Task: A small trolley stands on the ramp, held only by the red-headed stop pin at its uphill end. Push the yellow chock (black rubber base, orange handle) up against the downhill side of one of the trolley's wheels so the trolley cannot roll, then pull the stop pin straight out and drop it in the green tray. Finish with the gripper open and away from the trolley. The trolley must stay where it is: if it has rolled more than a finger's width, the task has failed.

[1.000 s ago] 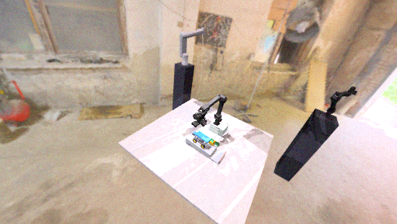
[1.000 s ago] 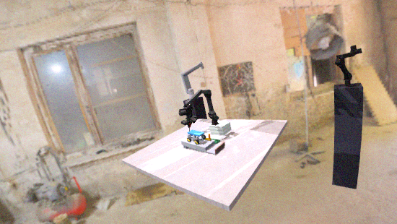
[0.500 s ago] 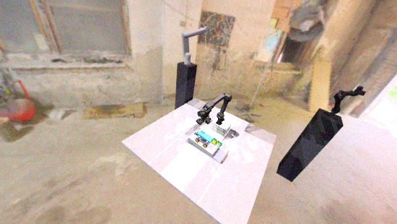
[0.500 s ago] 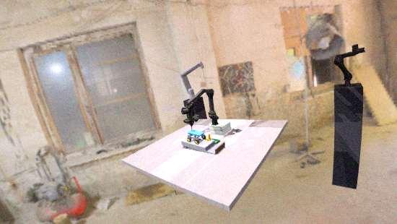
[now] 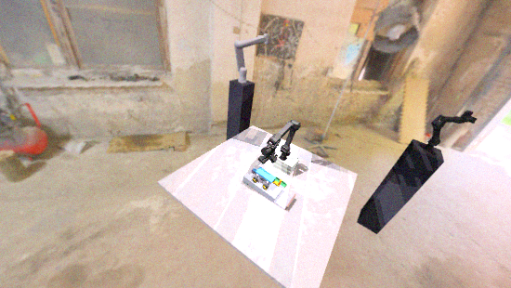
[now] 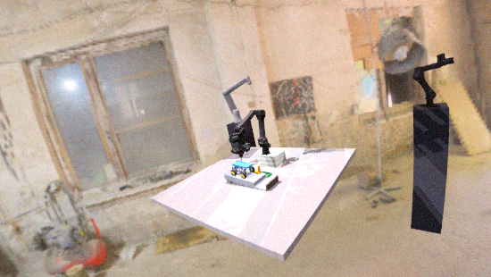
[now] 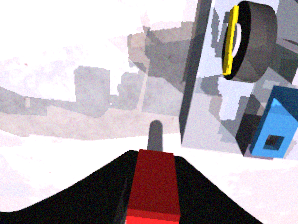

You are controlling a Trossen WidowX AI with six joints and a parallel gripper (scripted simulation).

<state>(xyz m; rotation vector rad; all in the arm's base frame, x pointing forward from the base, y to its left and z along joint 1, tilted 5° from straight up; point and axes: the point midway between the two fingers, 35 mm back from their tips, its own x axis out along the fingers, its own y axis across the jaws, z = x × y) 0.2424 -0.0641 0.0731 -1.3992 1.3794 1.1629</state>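
Right now the green tray is 4 cm behind my gripper tip, 17 cm to the left of it and 17 cm below it. Round my gripper tip: trolley: 10 cm ahead, 9 cm to the left, 6 cm below; yellow chock: 4 cm ahead, 18 cm to the left, 8 cm below; stop pin: right at my gripper tip.
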